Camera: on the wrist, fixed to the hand. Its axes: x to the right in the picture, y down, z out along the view.
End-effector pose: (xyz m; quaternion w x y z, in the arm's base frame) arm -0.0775 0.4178 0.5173 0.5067 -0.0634 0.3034 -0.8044
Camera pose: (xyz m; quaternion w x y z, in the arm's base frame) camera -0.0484 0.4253 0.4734 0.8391 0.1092 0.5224 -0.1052
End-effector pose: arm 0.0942 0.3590 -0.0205 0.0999 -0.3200 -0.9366 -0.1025
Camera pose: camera 0.1338 0.3802 0.0080 0.1450 -0.8732 -0.3602 -0.2946
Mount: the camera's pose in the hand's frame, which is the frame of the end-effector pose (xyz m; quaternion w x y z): -0.0113 0.0446 -0.0267 0.6614 -0.2798 0.1046 0.6880
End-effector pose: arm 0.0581 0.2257 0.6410 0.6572 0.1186 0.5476 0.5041
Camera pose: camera 0.0132 0.2268 0.6694 0.0638 0.2186 0.2083 0.9512
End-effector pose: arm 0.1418 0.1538 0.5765 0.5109 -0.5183 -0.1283 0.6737
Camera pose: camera 0.1385 0.1151 0.5401 0.2572 0.6445 -0.1367 -0.7070
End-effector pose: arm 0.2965 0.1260 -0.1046 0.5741 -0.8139 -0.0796 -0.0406
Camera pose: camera 0.2939 0.0853 -0.1388 0.1882 -0.7495 0.5787 0.2607
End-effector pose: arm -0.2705 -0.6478 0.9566 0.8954 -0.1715 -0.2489 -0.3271
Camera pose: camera -0.2391 -0.6223 0.9220 0.7953 -0.5010 0.1385 0.3121
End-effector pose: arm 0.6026 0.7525 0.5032 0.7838 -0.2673 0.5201 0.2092
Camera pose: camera 0.5526 0.7693 0.4963 0.2453 -0.0602 0.5513 0.7952
